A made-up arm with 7 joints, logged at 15 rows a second.
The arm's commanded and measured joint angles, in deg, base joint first. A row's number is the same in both.
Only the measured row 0 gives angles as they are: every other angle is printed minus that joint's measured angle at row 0.
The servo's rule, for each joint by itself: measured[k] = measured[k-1] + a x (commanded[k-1-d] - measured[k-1]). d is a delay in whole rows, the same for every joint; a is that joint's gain. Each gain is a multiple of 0.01, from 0.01 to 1. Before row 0 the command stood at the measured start. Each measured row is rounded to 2 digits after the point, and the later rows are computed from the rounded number. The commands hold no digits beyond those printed.
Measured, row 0:
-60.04 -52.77 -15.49 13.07 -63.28 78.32 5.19
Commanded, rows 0 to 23:
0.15 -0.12 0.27 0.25 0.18 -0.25 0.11
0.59 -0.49 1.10 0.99 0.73 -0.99 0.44
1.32 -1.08 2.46 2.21 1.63 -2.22 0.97
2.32 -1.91 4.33 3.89 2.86 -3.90 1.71
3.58 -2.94 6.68 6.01 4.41 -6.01 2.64
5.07 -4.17 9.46 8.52 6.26 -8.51 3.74
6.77 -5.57 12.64 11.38 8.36 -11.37 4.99
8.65 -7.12 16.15 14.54 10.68 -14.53 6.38
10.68 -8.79 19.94 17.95 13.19 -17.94 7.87
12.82 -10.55 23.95 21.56 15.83 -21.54 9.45
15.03 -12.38 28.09 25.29 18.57 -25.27 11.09
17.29 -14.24 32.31 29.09 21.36 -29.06 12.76
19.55 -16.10 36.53 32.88 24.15 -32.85 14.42
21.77 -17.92 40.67 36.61 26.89 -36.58 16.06
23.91 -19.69 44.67 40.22 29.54 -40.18 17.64
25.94 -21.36 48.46 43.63 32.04 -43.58 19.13
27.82 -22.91 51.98 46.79 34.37 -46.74 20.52
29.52 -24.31 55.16 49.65 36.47 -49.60 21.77
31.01 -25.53 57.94 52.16 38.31 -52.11 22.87
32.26 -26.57 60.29 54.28 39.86 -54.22 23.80
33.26 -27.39 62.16 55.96 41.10 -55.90 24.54
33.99 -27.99 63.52 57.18 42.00 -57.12 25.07
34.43 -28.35 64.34 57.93 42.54 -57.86 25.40
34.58 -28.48 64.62 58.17 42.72 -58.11 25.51
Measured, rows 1 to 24:
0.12 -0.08 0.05 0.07 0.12 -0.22 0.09
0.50 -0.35 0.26 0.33 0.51 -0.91 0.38
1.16 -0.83 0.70 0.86 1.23 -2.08 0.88
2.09 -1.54 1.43 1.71 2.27 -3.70 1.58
3.28 -2.46 2.48 2.91 3.64 -5.76 2.47
4.71 -3.59 3.88 4.48 5.32 -8.21 3.54
6.36 -4.90 5.63 6.41 7.27 -11.02 4.76
8.19 -6.37 7.73 8.69 9.45 -14.14 6.12
10.18 -7.97 10.17 11.28 11.84 -17.52 7.59
12.29 -9.67 12.93 14.16 14.39 -21.10 9.15
14.48 -11.46 15.96 17.28 17.07 -24.81 10.78
16.73 -13.29 19.23 20.59 19.82 -28.59 12.44
18.99 -15.14 22.69 24.03 22.59 -32.38 14.10
21.21 -16.97 26.29 27.55 25.34 -36.12 15.75
23.37 -18.77 29.97 31.10 28.03 -39.73 17.34
25.43 -20.48 33.67 34.61 30.60 -43.16 18.84
27.34 -22.08 37.33 38.02 33.01 -46.35 20.25
29.08 -23.55 40.90 41.28 35.22 -49.24 21.53
30.62 -24.86 44.31 44.33 37.20 -51.79 22.66
31.93 -25.99 47.51 47.12 38.90 -53.95 23.62
32.99 -26.91 50.44 49.60 40.31 -55.69 24.39
33.79 -27.62 53.06 51.72 41.39 -56.96 24.96
34.30 -28.10 55.32 53.46 42.13 -57.76 25.33
34.52 -28.35 57.18 54.78 42.51 -58.07 25.48
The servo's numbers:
d 0
a 0.80 0.66 0.20 0.28 0.64 0.89 0.84

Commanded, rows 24 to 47:
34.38 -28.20 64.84 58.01 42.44 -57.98 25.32
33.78 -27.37 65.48 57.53 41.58 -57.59 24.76
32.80 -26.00 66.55 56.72 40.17 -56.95 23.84
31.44 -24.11 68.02 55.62 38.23 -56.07 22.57
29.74 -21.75 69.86 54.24 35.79 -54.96 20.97
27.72 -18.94 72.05 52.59 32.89 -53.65 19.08
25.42 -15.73 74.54 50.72 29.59 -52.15 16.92
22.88 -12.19 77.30 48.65 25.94 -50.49 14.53
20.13 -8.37 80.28 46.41 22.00 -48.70 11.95
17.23 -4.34 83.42 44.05 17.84 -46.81 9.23
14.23 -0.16 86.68 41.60 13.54 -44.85 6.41
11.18 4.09 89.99 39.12 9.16 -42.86 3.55
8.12 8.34 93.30 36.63 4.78 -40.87 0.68
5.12 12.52 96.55 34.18 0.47 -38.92 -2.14
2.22 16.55 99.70 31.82 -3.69 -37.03 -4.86
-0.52 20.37 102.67 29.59 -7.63 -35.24 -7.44
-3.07 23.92 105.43 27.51 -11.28 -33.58 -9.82
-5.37 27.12 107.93 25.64 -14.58 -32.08 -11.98
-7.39 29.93 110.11 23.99 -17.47 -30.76 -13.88
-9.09 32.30 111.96 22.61 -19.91 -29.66 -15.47
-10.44 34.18 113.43 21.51 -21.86 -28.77 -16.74
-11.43 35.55 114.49 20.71 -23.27 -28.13 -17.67
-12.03 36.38 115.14 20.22 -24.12 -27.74 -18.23
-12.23 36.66 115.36 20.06 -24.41 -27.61 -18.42
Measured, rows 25 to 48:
34.41 -28.25 58.71 55.68 42.47 -57.99 25.35
33.91 -27.67 60.06 56.20 41.90 -57.63 24.85
33.02 -26.57 61.36 56.35 40.79 -57.02 24.00
31.76 -24.95 62.69 56.15 39.15 -56.17 22.80
30.14 -22.84 64.12 55.62 37.00 -55.09 21.26
28.20 -20.27 65.71 54.77 34.37 -53.81 19.43
25.98 -17.27 67.48 53.64 31.31 -52.33 17.32
23.50 -13.92 69.44 52.24 27.87 -50.69 14.98
20.80 -10.26 71.61 50.61 24.11 -48.92 12.43
17.94 -6.35 73.97 48.77 20.10 -47.04 9.74
14.97 -2.26 76.51 46.76 15.90 -45.09 6.94
11.94 1.93 79.21 44.62 11.59 -43.11 4.09
8.88 6.16 82.03 42.38 7.23 -41.12 1.23
5.87 10.36 84.93 40.08 2.90 -39.16 -1.60
2.95 14.45 87.88 37.77 -1.32 -37.26 -4.34
0.17 18.36 90.84 35.48 -5.36 -35.46 -6.94
-2.42 22.03 93.76 33.25 -9.15 -33.79 -9.36
-4.78 25.39 96.59 31.12 -12.63 -32.27 -11.56
-6.87 28.39 99.29 29.12 -15.73 -30.93 -13.51
-8.65 30.97 101.82 27.30 -18.41 -29.80 -15.16
-10.08 33.09 104.14 25.68 -20.62 -28.88 -16.49
-11.16 34.71 106.21 24.29 -22.32 -28.21 -17.48
-11.86 35.81 108.00 23.15 -23.47 -27.79 -18.11
-12.16 36.37 109.47 22.28 -24.07 -27.63 -18.37

